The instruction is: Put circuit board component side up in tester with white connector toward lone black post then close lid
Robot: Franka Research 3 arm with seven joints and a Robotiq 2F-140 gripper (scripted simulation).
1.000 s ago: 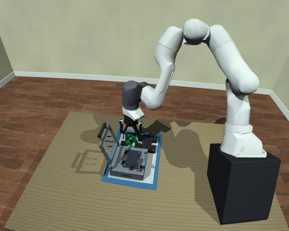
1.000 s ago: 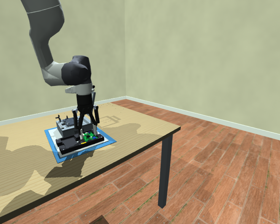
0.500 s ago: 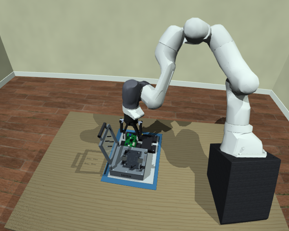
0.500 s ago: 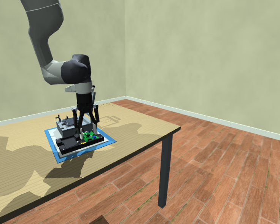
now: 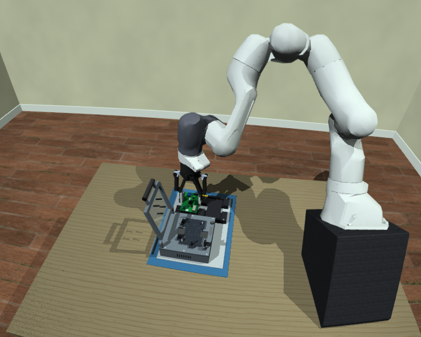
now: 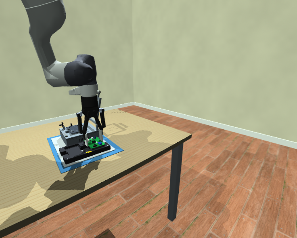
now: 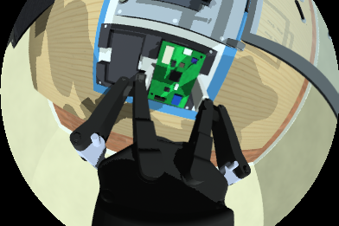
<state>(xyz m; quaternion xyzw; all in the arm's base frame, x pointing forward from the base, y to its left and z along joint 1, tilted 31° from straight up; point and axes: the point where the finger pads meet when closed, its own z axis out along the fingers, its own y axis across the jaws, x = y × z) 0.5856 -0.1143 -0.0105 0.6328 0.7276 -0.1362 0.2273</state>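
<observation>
My gripper is now 60 mm short of the lid, 180 mm to the right of it and 120 mm below it. Also, from my hand: green circuit board 20 mm below.
</observation>
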